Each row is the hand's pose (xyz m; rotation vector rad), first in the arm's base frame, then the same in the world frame.
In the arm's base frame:
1: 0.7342 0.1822 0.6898 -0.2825 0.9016 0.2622
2: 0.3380 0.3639 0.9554 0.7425 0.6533 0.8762
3: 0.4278 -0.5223 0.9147 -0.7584 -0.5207 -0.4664
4: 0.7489 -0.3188 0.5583 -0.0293 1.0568 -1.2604
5: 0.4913 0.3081 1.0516 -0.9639 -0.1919 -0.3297
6: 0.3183 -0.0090 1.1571 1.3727 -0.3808 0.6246
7: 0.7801 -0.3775 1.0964 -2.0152 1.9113 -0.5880
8: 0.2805 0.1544 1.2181 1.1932 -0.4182 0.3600
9: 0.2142 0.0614 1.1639 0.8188 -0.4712 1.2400
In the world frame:
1: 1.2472 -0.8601 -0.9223 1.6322 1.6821 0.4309
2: 1.3538 -1.2169 -0.5733 2.7102 0.6852 0.0489
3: 0.5625 -1.2706 -0.9807 0.3132 1.1893 -0.6764
4: 0.7610 -0.8018 -1.0918 -0.7268 -2.9660 0.6071
5: 1.3759 -1.2619 -0.7559 0.3601 1.3479 -0.2820
6: 1.0576 -1.4626 -0.7523 2.4535 -0.1546 -1.2991
7: 0.8529 -1.2998 -1.2855 -0.6599 2.2096 1.8134
8: 1.2103 -1.5097 -0.6727 2.2262 0.1641 -1.4282
9: 1.0905 -1.4947 -0.6351 2.1642 -0.4471 -0.5062

